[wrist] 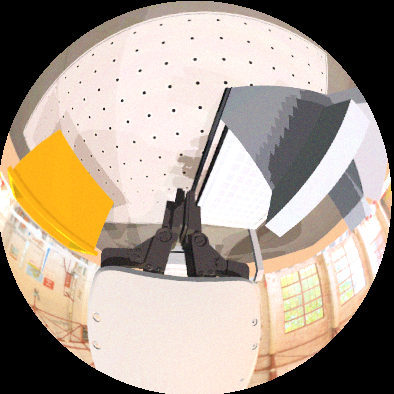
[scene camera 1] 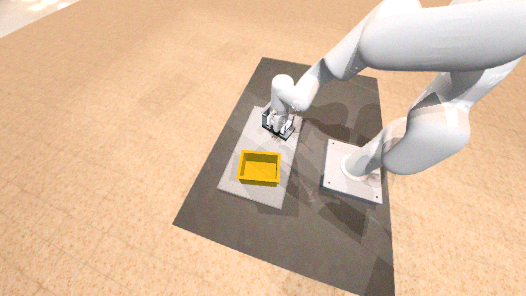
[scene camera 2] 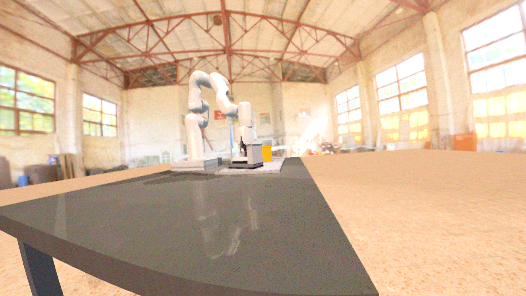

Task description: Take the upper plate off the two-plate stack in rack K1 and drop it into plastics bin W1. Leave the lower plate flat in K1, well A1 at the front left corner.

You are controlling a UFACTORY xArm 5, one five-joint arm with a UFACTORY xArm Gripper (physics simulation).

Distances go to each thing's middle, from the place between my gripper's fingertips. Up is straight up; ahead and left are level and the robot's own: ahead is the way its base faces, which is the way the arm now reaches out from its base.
I see my gripper 10 mm short of the white plate (wrist: 236,194) and 70 mm to the left of it.
